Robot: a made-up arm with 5 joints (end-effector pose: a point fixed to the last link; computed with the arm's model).
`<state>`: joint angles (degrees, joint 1 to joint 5).
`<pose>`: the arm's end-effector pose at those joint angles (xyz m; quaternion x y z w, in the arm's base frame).
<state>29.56 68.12 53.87 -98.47 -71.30</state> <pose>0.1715 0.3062 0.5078 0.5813 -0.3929 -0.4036 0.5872</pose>
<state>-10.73 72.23 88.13 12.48 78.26</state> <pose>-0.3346 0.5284 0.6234 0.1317 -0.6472 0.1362 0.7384</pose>
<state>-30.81 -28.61 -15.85 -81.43 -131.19</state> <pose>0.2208 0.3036 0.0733 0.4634 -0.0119 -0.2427 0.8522</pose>
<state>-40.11 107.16 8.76 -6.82 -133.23</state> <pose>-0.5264 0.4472 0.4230 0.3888 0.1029 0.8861 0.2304</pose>
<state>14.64 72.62 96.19 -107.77 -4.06</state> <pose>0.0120 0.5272 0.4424 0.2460 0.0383 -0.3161 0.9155</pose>
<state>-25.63 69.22 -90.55 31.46 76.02</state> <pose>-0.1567 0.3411 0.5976 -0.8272 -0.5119 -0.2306 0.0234</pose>
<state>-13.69 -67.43 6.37 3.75 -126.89</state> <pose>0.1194 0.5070 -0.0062 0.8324 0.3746 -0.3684 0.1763</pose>
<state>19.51 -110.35 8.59 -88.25 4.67</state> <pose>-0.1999 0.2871 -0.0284 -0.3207 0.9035 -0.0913 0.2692</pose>
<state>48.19 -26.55 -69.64 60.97 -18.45</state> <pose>0.1178 0.0878 0.1626 0.2297 0.3393 0.0799 0.9087</pose>
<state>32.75 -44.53 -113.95 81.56 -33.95</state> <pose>0.0167 0.0763 0.1813 0.2062 0.7082 0.2555 0.6250</pose>
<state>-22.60 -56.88 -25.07 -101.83 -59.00</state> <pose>0.1248 0.0896 0.0292 -0.4018 0.1334 -0.3963 0.8147</pose>
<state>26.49 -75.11 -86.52 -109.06 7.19</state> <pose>0.1771 -0.1296 0.0877 -0.9116 0.1631 -0.1986 0.3207</pose>
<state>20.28 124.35 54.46 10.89 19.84</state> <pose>-0.2357 0.7041 0.3780 -0.1588 -0.7971 0.3011 0.4987</pose>
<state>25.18 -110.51 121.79 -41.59 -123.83</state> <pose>0.2467 0.2812 -0.2467 -0.2738 0.3351 0.6241 0.6505</pose>
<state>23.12 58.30 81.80 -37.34 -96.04</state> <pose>0.0794 0.5557 0.7000 0.8902 -0.1335 0.2723 0.3398</pose>
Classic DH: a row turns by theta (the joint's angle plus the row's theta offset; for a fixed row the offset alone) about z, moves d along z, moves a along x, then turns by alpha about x. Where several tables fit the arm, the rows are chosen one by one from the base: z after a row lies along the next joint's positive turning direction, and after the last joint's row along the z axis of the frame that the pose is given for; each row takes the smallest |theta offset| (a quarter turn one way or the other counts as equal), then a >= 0, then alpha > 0; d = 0 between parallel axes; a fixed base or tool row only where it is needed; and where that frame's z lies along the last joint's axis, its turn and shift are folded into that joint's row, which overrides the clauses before.
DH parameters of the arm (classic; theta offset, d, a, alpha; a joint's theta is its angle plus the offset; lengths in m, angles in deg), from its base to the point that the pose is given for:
base (fixed): 85.49 -0.3043 0.1553 166.83
joint 1: -82.51 -0.5847 0.0183 98.19
joint 2: 78.39 -0.1015 -0.2297 -103.57
joint 3: -69.02 0.3042 0.0309 59.33
joint 4: 14.59 -0.2185 -0.0666 123.11
joint 5: 21.66 -0.2066 0.0272 -96.17
tool (fixed): 78.98 -0.055 0 0

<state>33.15 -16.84 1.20 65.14 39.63</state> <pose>0.2879 0.2135 0.3661 0.0972 -0.2302 0.0176 0.9681</pose>
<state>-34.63 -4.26 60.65 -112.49 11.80</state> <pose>-0.0250 0.4336 0.1931 -0.3819 0.4626 -0.2755 0.7512</pose>
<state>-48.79 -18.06 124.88 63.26 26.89</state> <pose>0.0779 0.5374 0.5127 0.8709 -0.0416 0.0035 0.4896</pose>
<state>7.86 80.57 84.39 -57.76 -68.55</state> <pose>-0.0999 0.6649 0.5783 0.7321 -0.1341 0.2529 0.6181</pose>
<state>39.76 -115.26 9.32 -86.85 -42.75</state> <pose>-0.1636 0.4027 -0.0091 0.0252 0.8745 -0.4384 0.2059</pose>
